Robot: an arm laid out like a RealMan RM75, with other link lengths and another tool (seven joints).
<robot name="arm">
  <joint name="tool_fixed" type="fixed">
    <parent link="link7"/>
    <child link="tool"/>
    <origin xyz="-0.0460 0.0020 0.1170" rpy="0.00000 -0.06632 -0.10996"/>
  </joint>
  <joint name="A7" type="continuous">
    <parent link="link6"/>
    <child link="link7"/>
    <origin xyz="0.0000 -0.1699 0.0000" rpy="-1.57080 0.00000 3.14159"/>
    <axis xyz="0 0 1"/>
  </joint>
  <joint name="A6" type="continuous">
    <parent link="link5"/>
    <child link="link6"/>
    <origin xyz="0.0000 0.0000 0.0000" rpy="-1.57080 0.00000 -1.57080"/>
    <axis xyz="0 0 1"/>
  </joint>
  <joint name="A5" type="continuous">
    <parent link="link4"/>
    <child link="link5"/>
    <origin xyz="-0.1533 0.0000 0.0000" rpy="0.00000 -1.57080 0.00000"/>
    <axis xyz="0 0 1"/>
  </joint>
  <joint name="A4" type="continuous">
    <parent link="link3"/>
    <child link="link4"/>
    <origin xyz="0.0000 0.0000 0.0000" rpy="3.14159 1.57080 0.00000"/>
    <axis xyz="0 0 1"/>
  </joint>
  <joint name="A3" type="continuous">
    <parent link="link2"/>
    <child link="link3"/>
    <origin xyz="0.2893 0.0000 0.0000" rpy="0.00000 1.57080 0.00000"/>
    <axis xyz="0 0 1"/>
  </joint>
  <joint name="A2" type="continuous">
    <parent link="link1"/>
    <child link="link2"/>
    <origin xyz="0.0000 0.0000 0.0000" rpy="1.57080 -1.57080 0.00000"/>
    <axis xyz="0 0 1"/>
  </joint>
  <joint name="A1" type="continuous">
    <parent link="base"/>
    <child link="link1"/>
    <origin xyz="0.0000 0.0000 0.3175" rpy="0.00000 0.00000 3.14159"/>
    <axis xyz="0 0 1"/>
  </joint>
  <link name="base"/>
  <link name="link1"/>
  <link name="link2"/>
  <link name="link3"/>
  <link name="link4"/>
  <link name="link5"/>
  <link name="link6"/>
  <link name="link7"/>
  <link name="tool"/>
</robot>
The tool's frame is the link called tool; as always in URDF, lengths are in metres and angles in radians. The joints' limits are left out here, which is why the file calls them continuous.
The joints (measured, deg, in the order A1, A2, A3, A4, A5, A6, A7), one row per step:
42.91, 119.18, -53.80, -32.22, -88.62, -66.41, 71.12
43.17, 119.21, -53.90, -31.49, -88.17, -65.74, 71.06
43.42, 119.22, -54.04, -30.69, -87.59, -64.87, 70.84
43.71, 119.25, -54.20, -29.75, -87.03, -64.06, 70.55
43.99, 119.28, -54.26, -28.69, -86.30, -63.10, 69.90
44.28, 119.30, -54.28, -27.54, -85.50, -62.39, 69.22
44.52, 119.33, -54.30, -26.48, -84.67, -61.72, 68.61
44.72, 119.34, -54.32, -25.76, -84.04, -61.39, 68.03
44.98, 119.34, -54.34, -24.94, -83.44, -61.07, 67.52
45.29, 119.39, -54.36, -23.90, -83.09, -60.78, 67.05
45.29, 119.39, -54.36, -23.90, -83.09, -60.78, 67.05
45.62, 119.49, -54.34, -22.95, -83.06, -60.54, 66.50
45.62, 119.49, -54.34, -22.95, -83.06, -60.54, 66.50
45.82, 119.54, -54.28, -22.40, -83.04, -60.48, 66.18
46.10, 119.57, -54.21, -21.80, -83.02, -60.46, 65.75
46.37, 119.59, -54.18, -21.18, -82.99, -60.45, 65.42
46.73, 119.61, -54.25, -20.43, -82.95, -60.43, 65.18
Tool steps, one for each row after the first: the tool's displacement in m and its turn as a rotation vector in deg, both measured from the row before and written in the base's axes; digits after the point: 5 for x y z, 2 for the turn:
0.00060, 0.00173, -0.00120, 0.01, 0.23, -0.71
0.00136, 0.00253, -0.00089, 0.19, 0.15, -0.81
0.00136, 0.00186, -0.00171, 0.05, 0.12, -0.78
0.00204, 0.00286, -0.00110, 0.35, 0.08, -0.83
0.00138, 0.00202, -0.00127, 0.21, 0.23, -0.73
0.00137, 0.00188, -0.00106, 0.21, 0.28, -0.76
0.00017, 0.00119, -0.00056, 0.18, 0.18, -0.29
0.00011, 0.00097, -0.00096, 0.06, 0.20, -0.35
0.00074, -0.00037, -0.00284, -0.26, 0.06, -0.40
0.00000, 0.00000, 0.00000, 0.00, 0.00, 0.00
0.00075, -0.00101, -0.00364, -0.33, -0.20, -0.17
0.00000, 0.00000, 0.00000, 0.00, 0.00, 0.00
0.00007, -0.00065, -0.00192, -0.20, -0.06, -0.05
-0.00046, -0.00054, -0.00190, -0.18, -0.11, 0.09
-0.00036, -0.00079, -0.00204, -0.26, -0.07, 0.02
-0.00069, -0.00128, -0.00283, -0.44, -0.06, 0.00

